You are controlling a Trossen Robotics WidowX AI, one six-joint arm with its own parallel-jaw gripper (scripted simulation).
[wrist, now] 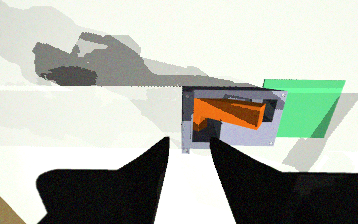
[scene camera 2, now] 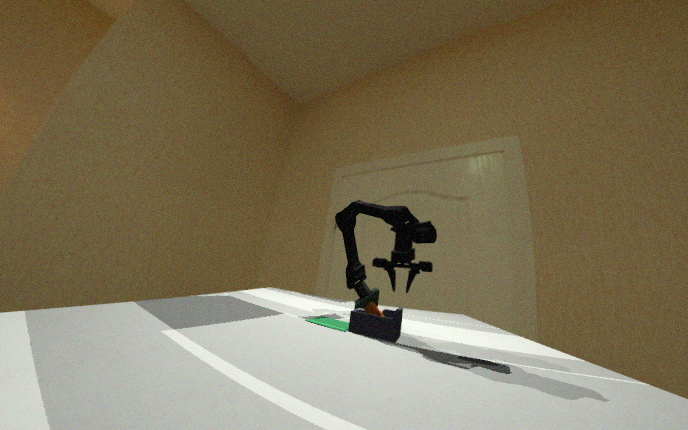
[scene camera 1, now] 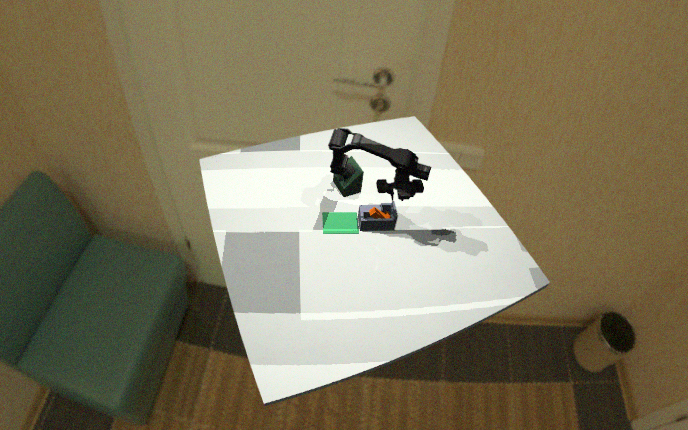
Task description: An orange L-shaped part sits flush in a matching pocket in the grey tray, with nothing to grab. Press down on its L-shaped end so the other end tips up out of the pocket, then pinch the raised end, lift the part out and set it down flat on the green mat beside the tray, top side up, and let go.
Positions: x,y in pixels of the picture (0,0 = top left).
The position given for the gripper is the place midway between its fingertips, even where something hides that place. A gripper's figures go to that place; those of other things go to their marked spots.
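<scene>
Gripper (wrist: pixel 189 141) at 0.12 m from the lens; an orange L-shaped part (wrist: pixel 247 114) at 0.18 m from the lens.
</scene>
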